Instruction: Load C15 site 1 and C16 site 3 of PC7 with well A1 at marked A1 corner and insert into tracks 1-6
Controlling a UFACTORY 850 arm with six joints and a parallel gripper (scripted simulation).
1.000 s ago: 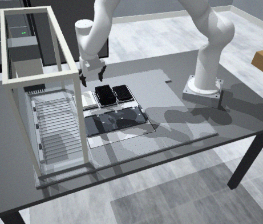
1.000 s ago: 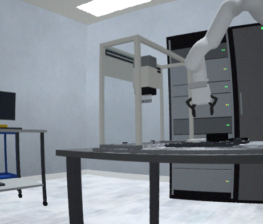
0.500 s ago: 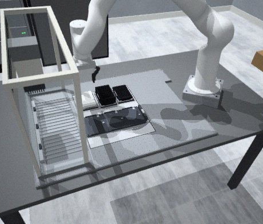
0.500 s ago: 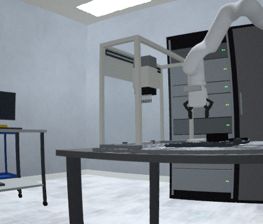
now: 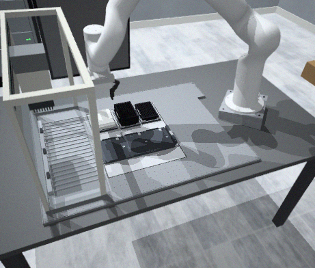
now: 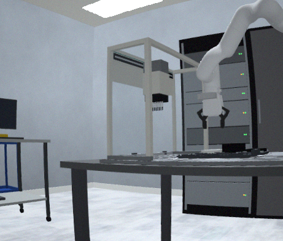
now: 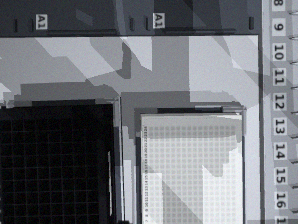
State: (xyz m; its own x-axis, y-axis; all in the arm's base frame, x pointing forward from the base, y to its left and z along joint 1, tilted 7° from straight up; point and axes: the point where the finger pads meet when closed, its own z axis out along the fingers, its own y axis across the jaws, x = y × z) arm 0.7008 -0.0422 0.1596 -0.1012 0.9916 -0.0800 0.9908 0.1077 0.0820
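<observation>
Right now the nest S3 is 130 mm below my hand. The rest, counted from my hand: plate carrier PC7 (120 mm behind, 190 mm to the left, 120 mm below); then plate C15 (220 mm behind, 20 mm to the right, 120 mm below); then nest S1 (220 mm behind, 20 mm to the right, 130 mm below).
</observation>
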